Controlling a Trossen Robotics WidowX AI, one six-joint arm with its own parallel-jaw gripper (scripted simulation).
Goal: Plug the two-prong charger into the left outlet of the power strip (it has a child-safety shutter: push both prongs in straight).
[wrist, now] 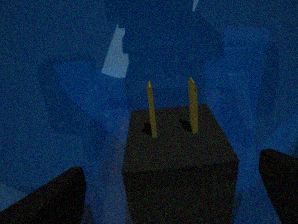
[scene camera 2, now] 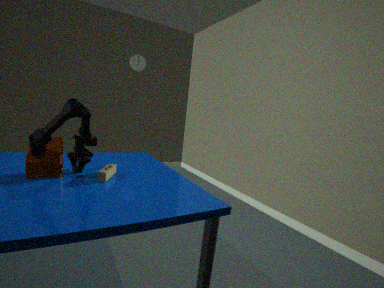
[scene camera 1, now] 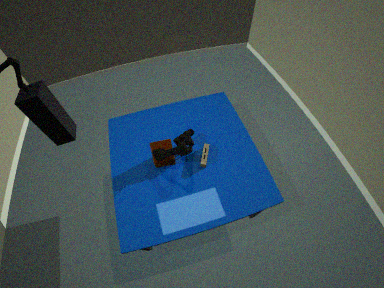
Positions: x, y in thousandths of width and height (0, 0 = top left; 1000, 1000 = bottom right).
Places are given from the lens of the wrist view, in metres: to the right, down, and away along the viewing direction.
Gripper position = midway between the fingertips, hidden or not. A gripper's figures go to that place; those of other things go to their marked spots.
gripper (wrist: 582, 761): 0.01, 0.02, 0.10
black two-prong charger (wrist: 599, 703): 0.01, 0.01, 0.06
